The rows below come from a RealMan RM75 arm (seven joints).
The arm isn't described. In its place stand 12 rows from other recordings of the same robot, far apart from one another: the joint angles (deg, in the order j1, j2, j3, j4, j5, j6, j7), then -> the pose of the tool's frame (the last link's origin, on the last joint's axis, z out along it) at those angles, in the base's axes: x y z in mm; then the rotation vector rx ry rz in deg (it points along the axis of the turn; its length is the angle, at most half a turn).
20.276, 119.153, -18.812, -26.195, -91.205, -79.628, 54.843 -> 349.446, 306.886, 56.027, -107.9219, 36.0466, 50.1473
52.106, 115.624, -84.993, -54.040, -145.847, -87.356, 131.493 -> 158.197, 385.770, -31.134, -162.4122, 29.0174, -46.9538
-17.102, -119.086, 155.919, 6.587, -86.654, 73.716, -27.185 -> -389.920, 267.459, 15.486, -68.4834, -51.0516, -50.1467
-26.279, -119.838, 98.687, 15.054, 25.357, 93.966, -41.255 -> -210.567, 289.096, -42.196, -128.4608, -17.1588, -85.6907
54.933, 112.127, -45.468, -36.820, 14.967, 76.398, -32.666 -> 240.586, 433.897, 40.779, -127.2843, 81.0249, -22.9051
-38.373, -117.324, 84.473, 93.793, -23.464, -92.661, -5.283 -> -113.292, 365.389, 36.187, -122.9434, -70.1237, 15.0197
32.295, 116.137, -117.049, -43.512, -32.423, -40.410, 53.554 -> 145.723, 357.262, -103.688, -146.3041, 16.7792, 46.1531
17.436, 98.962, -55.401, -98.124, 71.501, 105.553, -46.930 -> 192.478, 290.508, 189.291, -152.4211, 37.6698, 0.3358
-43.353, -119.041, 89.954, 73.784, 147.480, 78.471, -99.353 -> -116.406, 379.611, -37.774, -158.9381, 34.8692, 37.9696
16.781, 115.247, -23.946, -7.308, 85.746, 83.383, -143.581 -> 360.885, 252.752, -2.367, -118.8781, 33.8508, 46.0201
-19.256, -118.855, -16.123, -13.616, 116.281, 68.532, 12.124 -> -325.112, 271.000, -70.850, -110.0431, -13.4363, -26.0337
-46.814, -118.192, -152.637, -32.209, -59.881, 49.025, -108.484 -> -246.877, 463.038, 36.918, -113.4648, -66.8966, -37.9715
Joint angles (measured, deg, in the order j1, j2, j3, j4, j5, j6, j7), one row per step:
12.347, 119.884, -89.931, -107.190, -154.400, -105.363, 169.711
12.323, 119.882, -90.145, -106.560, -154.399, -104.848, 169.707
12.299, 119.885, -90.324, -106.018, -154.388, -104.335, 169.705
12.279, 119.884, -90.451, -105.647, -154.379, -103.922, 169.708
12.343, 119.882, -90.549, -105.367, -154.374, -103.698, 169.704
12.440, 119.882, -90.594, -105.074, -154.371, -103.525, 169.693
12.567, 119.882, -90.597, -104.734, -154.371, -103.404, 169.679
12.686, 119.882, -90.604, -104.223, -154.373, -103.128, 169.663
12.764, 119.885, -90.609, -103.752, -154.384, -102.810, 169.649
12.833, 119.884, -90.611, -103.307, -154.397, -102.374, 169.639
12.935, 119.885, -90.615, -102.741, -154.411, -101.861, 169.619
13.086, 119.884, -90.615, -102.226, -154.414, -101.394, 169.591
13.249, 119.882, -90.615, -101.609, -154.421, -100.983, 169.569
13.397, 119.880, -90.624, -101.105, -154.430, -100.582, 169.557
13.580, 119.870, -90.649, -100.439, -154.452, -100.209, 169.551
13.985, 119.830, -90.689, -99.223, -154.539, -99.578, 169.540
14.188, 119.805, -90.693, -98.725, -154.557, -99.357, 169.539
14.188, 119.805, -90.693, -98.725, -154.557, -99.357, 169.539
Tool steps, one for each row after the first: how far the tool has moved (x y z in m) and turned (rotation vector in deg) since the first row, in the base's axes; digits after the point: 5 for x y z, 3 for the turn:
0.00143, 0.00050, -0.00184, -0.098, 0.044, -0.164
0.00260, 0.00106, -0.00346, -0.128, 0.114, -0.270
0.00337, 0.00156, -0.00458, -0.102, 0.178, -0.313
0.00369, 0.00201, -0.00541, -0.153, 0.195, -0.311
0.00402, 0.00253, -0.00609, -0.208, 0.205, -0.337
0.00448, 0.00305, -0.00672, -0.290, 0.198, -0.423
0.00542, 0.00380, -0.00769, -0.340, 0.213, -0.572
0.00639, 0.00452, -0.00858, -0.332, 0.239, -0.708
0.00726, 0.00551, -0.00943, -0.214, 0.298, -0.768
0.00832, 0.00670, -0.01051, -0.102, 0.362, -0.846
0.00902, 0.00799, -0.01149, -0.006, 0.425, -0.852
0.01007, 0.00911, -0.01263, 0.005, 0.453, -0.972
0.01082, 0.01021, -0.01359, 0.061, 0.489, -1.018
0.01201, 0.01123, -0.01482, 0.015, 0.473, -1.185
0.01410, 0.01326, -0.01688, -0.076, 0.360, -1.452
0.01483, 0.01415, -0.01765, -0.134, 0.312, -1.554
0.01483, 0.01415, -0.01765, -0.134, 0.312, -1.554

